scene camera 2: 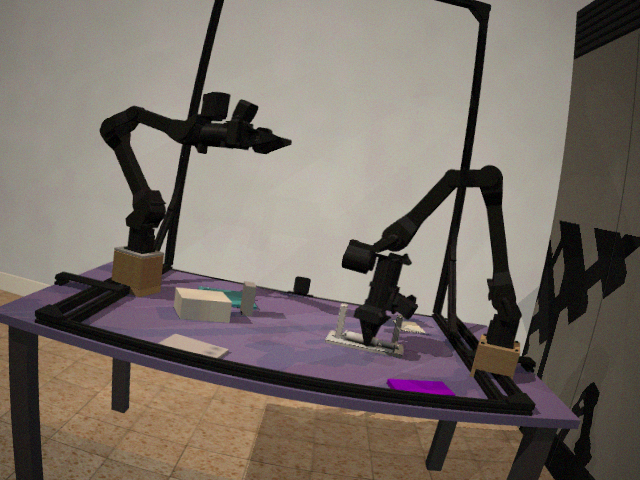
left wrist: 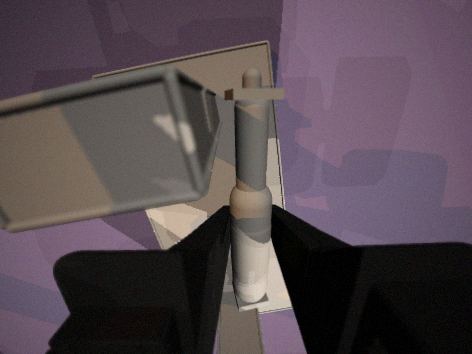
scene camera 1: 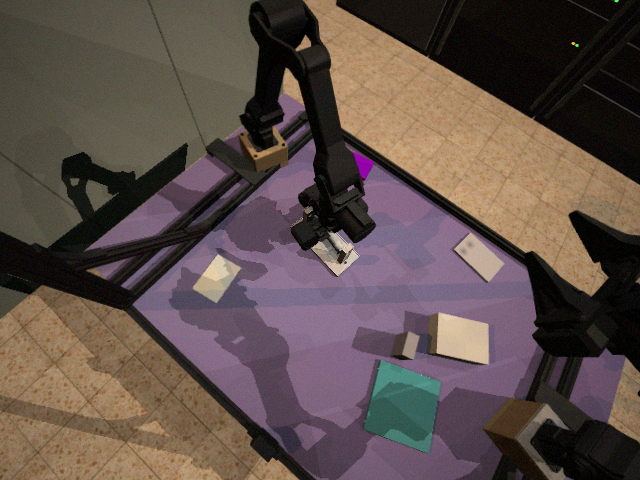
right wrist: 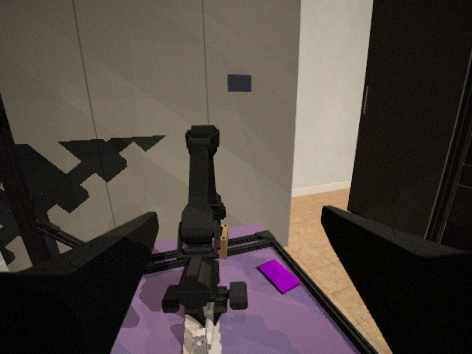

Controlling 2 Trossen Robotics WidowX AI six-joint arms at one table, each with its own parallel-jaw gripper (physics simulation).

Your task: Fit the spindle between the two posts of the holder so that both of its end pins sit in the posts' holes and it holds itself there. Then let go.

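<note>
The holder is a pale base plate with two upright posts; one post looms large in the left wrist view, the other post shows at its bottom edge. The pale spindle lies lengthwise low over the plate, beside the large post in the left wrist view; contact with the plate cannot be told. My left gripper points down and is shut on the spindle's thick part. My right gripper is open and empty, high above the table.
A cream box, a small grey block and a teal sheet stand or lie together, away from the holder. A pale slab, a cream slab and a purple slab lie apart. Black rails edge the table.
</note>
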